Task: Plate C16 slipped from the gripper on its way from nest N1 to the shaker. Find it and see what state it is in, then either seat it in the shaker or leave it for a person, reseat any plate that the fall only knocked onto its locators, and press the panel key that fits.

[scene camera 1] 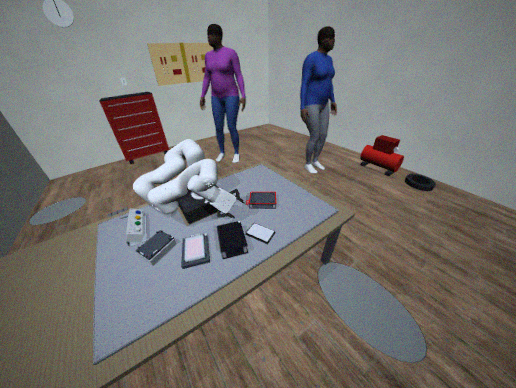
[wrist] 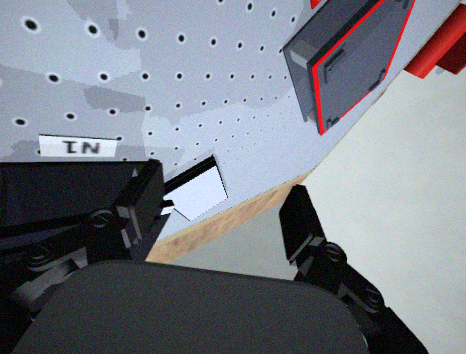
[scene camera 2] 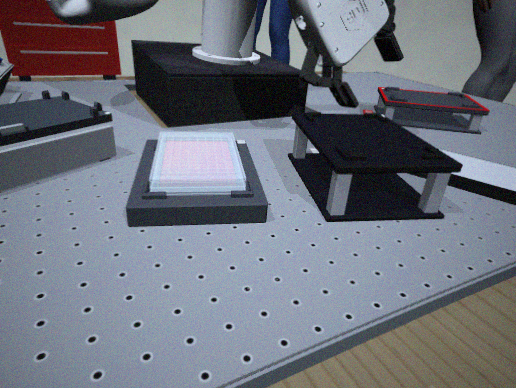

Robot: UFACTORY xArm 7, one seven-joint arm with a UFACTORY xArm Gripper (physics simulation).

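Places are measured from the arm's base along level axes (x ahead, y left, z up), in millimetres.
Pixels of known places: gripper, fingertip midpoint: [scene camera 1: 238, 209] [wrist: 226, 188] [scene camera 2: 372, 82]; arm's base at its link origin: [scene camera 2: 226, 58].
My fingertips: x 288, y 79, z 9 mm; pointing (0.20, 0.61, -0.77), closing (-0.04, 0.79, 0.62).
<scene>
Ahead of a thing's pixels: the offset from my fingertips to its top centre. "spot": to the spot under its first point.
My gripper [scene camera 1: 237, 208] [scene camera 2: 372, 80] [wrist: 226, 188] is open and empty, above the table between the black stand and the red-edged stand. A clear plate with pink wells @[dx +31, dy -277, dz -49 mm] [scene camera 1: 195, 248] [scene camera 2: 200, 162] lies on a low dark nest @[dx +31, dy -277, dz -60 mm] [scene camera 1: 186, 263] [scene camera 2: 195, 214]; its label cannot be read. The raised black stand [scene camera 1: 232, 240] [scene camera 2: 375, 140] holds no plate on top; an N1 label @[spot: dx +10, dy -77, dz -85 mm] [wrist: 79, 146] lies beside a dark stand in the wrist view. A grey box with a dark top and corner posts @[spot: dx -73, dy -418, dz -32 mm] [scene camera 1: 156, 245] [scene camera 2: 55, 150], perhaps the shaker, bears no plate. I cannot identify plate C16.
A red-edged stand [scene camera 1: 262, 200] [scene camera 2: 432, 97] [wrist: 357, 70] stands at the far right. A flat white-topped pad @[dx +145, dy +29, dz -73 mm] [scene camera 1: 260, 232] [scene camera 2: 487, 170] [wrist: 200, 192] lies right of the black stand. The button panel @[dx -316, dy -478, dz -3 mm] [scene camera 1: 136, 227] is at the left. Two people [scene camera 1: 223, 75] [scene camera 1: 318, 80] stand behind the table.
</scene>
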